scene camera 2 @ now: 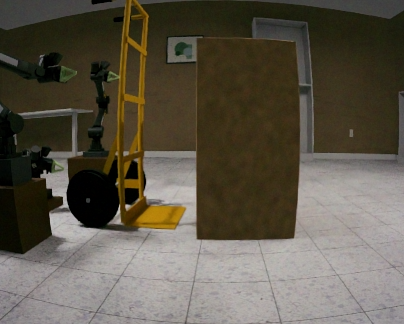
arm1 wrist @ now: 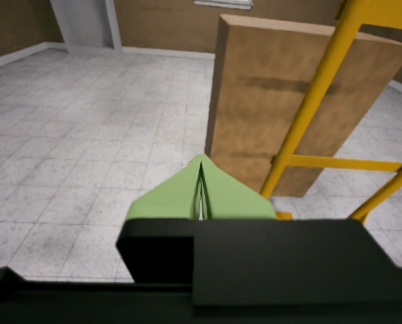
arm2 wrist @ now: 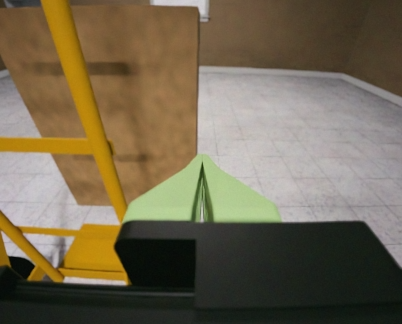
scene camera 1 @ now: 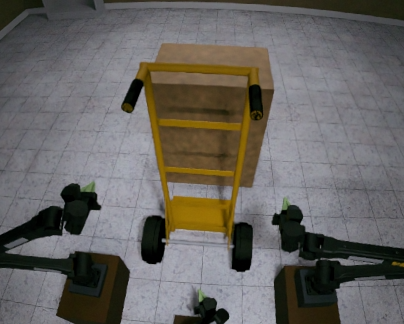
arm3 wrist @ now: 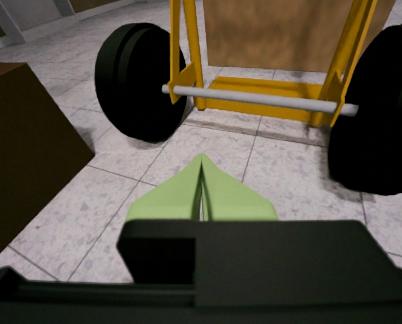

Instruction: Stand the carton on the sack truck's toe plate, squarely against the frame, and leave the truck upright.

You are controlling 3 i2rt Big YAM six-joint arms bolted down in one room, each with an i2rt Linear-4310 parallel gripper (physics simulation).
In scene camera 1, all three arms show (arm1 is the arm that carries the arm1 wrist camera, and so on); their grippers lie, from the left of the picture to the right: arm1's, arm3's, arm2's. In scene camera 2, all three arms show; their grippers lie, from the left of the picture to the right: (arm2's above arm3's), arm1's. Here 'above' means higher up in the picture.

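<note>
The yellow sack truck (arm1 wrist: 300,120) (arm2 wrist: 81,90) (scene camera 1: 200,69) (scene camera 2: 122,125) stands upright on its wheels. Its toe plate (arm2 wrist: 95,250) (scene camera 1: 200,214) (scene camera 2: 159,217) lies low and bare, pointing at the carton. The tall brown carton (arm1 wrist: 265,120) (arm2 wrist: 160,100) (arm3 wrist: 265,40) (scene camera 1: 200,145) (scene camera 2: 247,140) stands upright on the floor beyond the toe plate, a small gap apart from it. Arm1's gripper (arm1 wrist: 201,162) (scene camera 1: 90,187) (scene camera 2: 115,76) is shut and empty, left of the truck in scene camera 1. Arm2's gripper (arm2 wrist: 202,162) (scene camera 1: 285,203) (scene camera 2: 69,74) is shut and empty, on its right. Arm3's gripper (arm3 wrist: 201,162) (scene camera 1: 201,295) (scene camera 2: 58,166) is shut and empty, low behind the axle.
The truck's black wheels (arm3 wrist: 142,82) (scene camera 1: 242,246) (scene camera 2: 93,198) stand at its sides. Brown arm pedestals (scene camera 1: 95,292) (scene camera 2: 27,215) stand behind the truck on either side. Two black handles (scene camera 1: 133,95) (scene camera 1: 255,101) stick out from its top. A white table (scene camera 2: 74,132) stands by the far wall.
</note>
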